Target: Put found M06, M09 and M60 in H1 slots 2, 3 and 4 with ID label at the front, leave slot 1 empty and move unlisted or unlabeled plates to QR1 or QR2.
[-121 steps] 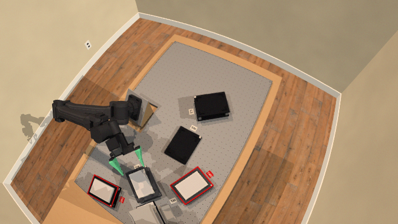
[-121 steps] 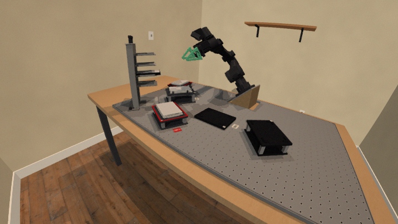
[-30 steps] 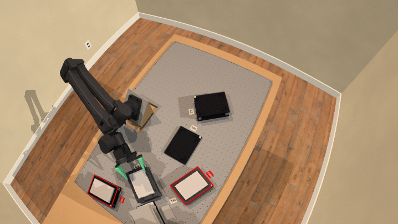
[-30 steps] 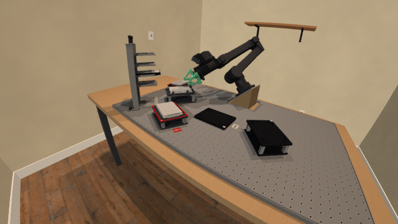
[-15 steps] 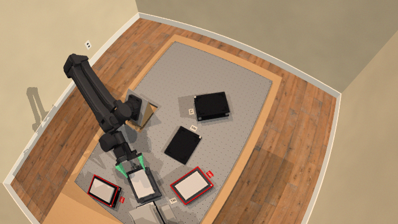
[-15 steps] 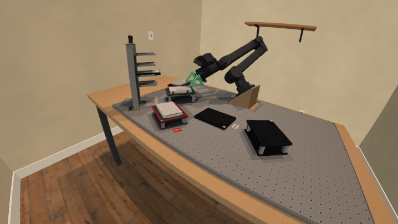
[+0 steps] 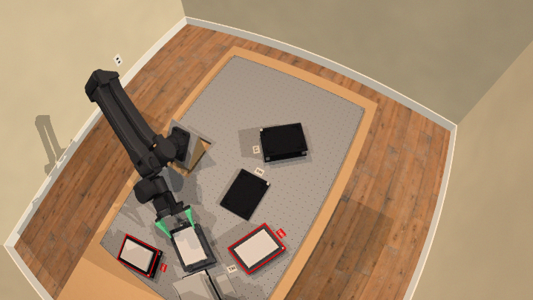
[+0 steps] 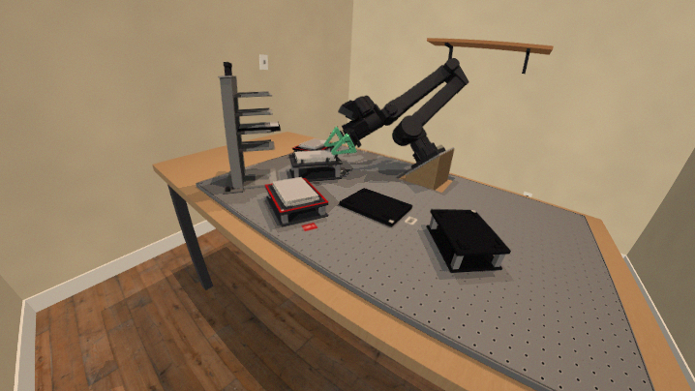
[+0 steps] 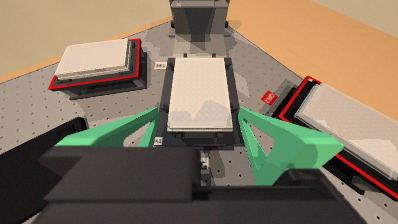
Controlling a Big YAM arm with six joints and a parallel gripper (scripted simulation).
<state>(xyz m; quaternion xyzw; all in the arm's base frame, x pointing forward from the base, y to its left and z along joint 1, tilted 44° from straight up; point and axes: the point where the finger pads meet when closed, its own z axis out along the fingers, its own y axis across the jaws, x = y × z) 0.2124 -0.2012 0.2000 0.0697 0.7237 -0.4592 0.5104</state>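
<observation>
Right now my hand is 4 cm short of the grey regrip nest, 4 cm above it and 3 cm to the left of it. Round my hand: H1 deck label (20 cm ahead, 9 cm below, 2 cm to the right); dark plate (19 cm ahead, 13 cm to the right, 8 cm above); red-edged quarantine nest (19 cm to the right, 12 cm behind, 6 cm below).
</observation>
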